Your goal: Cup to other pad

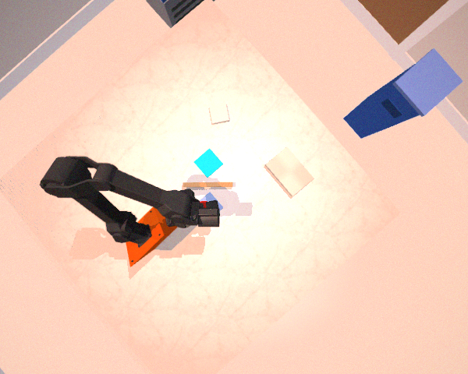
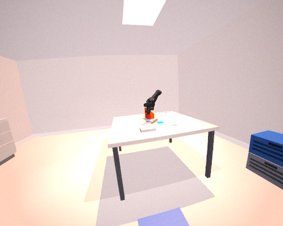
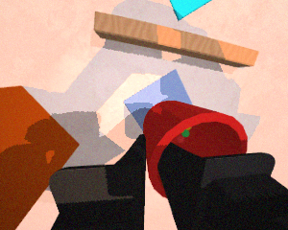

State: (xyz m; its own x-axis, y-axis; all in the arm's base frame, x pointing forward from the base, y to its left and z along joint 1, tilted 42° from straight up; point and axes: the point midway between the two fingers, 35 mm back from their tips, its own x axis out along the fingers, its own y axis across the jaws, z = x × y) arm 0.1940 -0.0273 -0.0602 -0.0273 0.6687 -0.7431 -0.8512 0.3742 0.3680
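My gripper tip is now 40 mm short of the green marble, 30 mm to the left of it and 20 mm above it. The rest, counted from my gripper tip: wooden bar (100 mm ahead, 50 mm to the left, 80 mm below); then red cup (30 mm ahead, 20 mm to the right); then blue pad (30 mm ahead, 20 mm to the right, 100 mm below).
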